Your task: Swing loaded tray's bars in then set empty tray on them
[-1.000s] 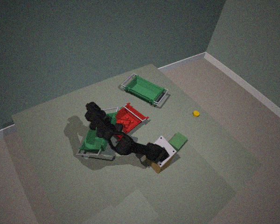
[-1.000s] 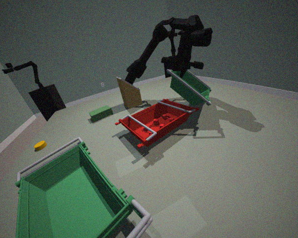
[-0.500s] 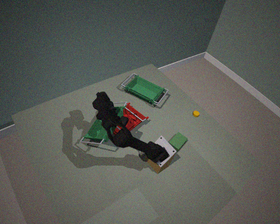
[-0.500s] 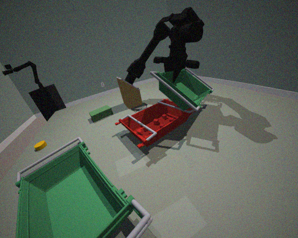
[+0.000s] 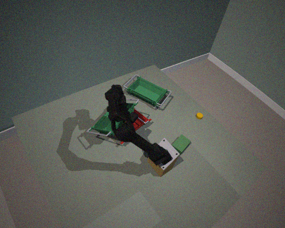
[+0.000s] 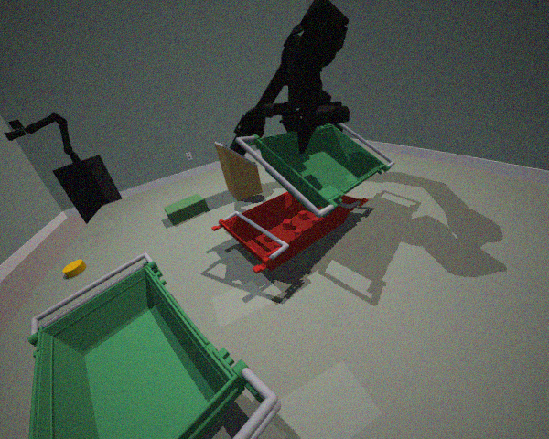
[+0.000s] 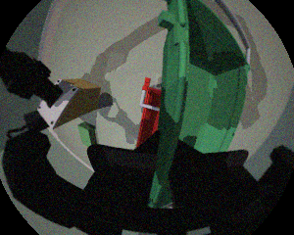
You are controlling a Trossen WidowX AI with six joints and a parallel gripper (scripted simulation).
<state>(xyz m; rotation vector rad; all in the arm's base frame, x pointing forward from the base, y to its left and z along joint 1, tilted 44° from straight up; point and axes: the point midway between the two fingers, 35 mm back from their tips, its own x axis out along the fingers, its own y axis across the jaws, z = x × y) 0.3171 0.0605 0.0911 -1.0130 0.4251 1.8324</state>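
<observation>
My gripper tip is 7 cm short of the green tray and 3 cm to the right of it. From my gripper tip the other things lie so: yellow disc (9 cm behind, 63 cm to the right, 15 cm below); flat green block (24 cm behind, 32 cm to the right, 14 cm below).
</observation>
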